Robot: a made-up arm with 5 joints. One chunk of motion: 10 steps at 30 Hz.
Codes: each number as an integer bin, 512 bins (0 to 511) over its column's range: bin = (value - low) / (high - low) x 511, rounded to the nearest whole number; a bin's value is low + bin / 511 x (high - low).
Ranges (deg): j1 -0.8..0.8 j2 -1.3..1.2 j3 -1..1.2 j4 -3.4..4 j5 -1.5..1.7
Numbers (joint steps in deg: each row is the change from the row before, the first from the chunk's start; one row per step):
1: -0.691 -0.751 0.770 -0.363 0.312
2: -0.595 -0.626 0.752 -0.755 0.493
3: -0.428 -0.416 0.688 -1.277 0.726
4: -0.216 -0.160 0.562 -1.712 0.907
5: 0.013 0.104 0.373 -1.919 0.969
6: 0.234 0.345 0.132 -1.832 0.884
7: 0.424 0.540 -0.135 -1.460 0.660
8: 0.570 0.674 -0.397 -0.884 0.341
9: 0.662 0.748 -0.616 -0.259 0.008
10: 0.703 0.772 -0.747 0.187 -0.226
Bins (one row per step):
1: 35 112 411 210 289
2: 65 138 407 183 318
3: 119 181 392 147 355
4: 187 233 363 117 384
5: 260 287 319 102 394
6: 330 336 263 108 381
7: 391 376 201 134 345
8: 438 403 140 174 294
9: 467 419 89 217 241
10: 480 424 59 248 203

